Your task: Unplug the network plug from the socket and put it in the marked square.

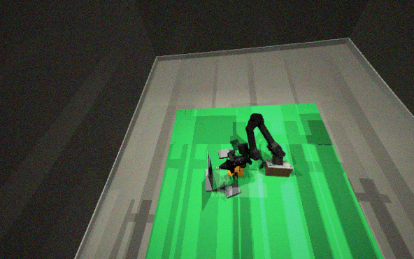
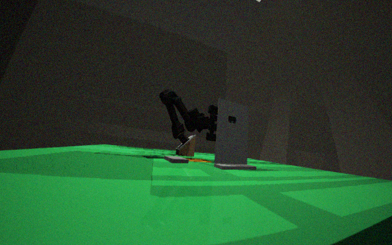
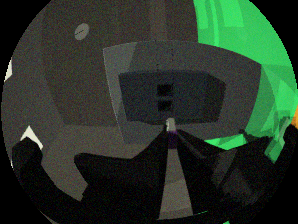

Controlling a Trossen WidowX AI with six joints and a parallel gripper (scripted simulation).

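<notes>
Now: the orange marked square 200 mm below my gripper tip, 100 mm to the right of it and 100 mm behind it. The rest, counted from my gripper tip: pale network plug right at my gripper tip; then grey upright panel 70 mm below, 70 mm ahead, 10 mm to the left; then dark green block 310 mm to the right, 200 mm below, 80 mm behind.
</notes>
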